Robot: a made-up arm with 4 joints.
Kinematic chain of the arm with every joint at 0, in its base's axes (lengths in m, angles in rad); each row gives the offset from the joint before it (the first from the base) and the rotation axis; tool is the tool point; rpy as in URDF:
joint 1: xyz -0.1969 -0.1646 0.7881 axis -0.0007 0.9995 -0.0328
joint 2: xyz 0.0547 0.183 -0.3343 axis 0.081 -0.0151 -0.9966
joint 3: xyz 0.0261 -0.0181 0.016 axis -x
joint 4: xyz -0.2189 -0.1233 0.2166 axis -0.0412 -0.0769 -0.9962
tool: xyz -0.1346 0.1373 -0.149 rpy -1.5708 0 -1.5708
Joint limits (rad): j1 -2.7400..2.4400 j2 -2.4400..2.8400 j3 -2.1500..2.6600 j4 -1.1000..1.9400
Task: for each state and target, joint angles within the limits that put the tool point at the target. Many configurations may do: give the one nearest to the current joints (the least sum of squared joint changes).
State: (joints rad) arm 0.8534 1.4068 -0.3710 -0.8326
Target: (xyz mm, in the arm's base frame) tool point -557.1 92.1 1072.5
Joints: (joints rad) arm 1.2759 0.6274 -0.1409 -1.0965
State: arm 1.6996 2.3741 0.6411 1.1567
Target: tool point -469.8 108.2 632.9
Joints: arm 1.6330 2.1130 0.4792 1.0442
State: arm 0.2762 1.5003 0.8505 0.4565
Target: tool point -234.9 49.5 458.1
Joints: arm 0.6127 2.3892 0.8930 1.2463
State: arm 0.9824 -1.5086 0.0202 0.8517
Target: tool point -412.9 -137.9 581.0
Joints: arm 0.6930 -1.4356 0.6392 0.8482
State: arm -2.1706 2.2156 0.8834 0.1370
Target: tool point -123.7 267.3 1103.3
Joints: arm -2.1653 2.0643 0.7095 0.2178
